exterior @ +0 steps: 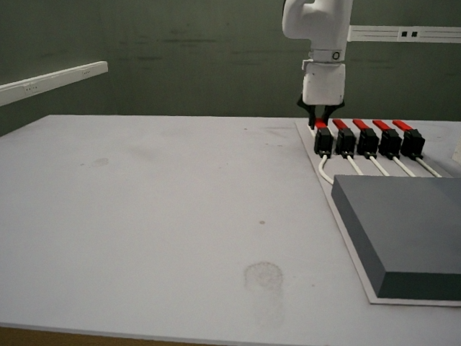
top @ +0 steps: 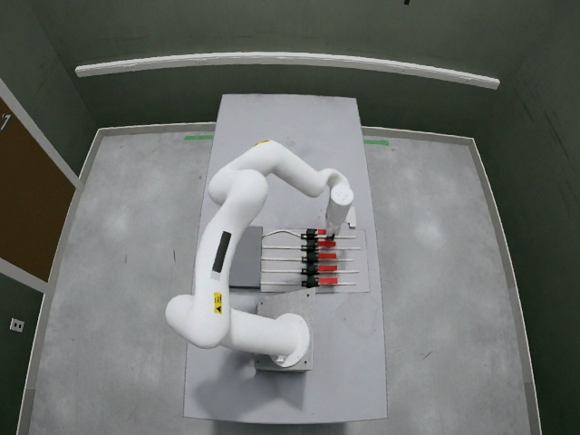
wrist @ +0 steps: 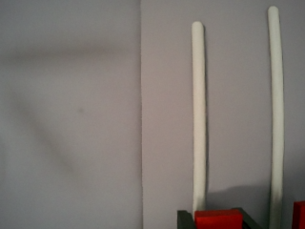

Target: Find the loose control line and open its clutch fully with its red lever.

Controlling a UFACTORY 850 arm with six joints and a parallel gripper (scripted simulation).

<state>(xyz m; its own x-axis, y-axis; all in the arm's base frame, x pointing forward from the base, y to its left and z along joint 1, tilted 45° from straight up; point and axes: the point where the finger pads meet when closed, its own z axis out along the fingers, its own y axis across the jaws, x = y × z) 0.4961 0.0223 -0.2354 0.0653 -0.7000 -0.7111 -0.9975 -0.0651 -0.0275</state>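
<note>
Right now my hand is 110 mm past the thin pale baseplate, 70 mm to the left of it and 60 mm above it.
</note>
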